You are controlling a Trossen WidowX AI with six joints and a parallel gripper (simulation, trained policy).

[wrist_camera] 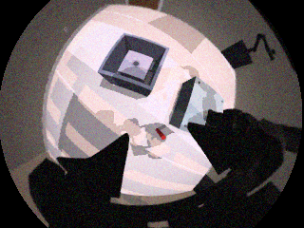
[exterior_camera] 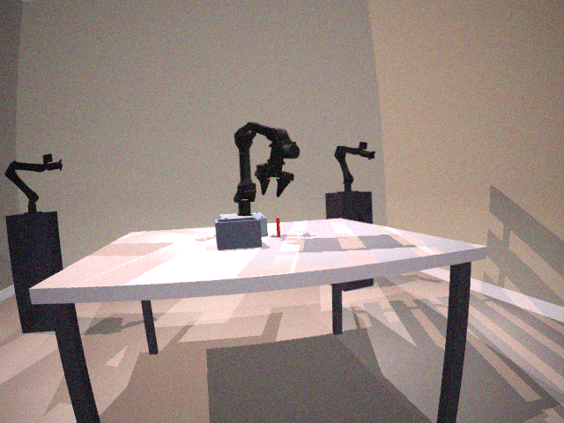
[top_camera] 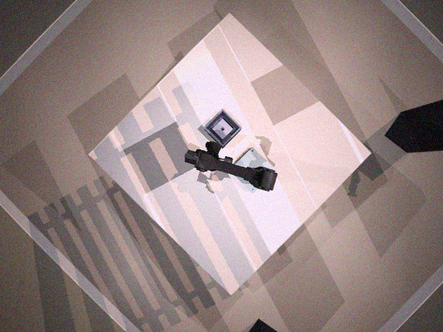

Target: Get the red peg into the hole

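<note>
Now: gripper tip 60 mm past the red peg, 50 mm to the right of it and 140 mm above it. Also, from my gripper tip: dark grey box 80 mm ahead, 170 mm to the right, 150 mm below.
</note>
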